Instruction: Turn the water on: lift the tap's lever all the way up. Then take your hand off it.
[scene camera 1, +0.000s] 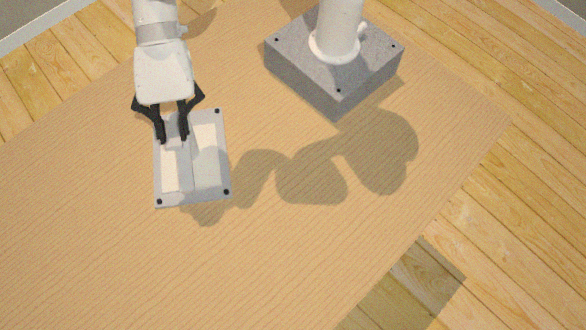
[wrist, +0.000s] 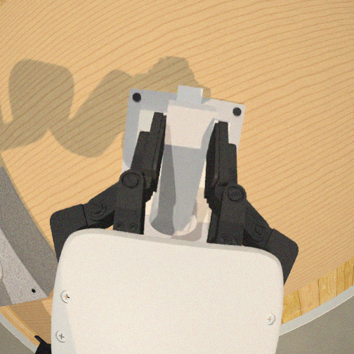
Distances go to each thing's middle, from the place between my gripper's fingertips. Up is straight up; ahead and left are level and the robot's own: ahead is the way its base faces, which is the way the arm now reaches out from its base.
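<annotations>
There's a pale grey lever (wrist: 173, 211), and my hand is 40 mm above it, 40 mm to the left of it and 30 mm past it. As for the grey base plate (scene camera 1: 211, 115), it's 190 mm below my hand, 70 mm to the right of it and 40 mm behind it.
</annotations>
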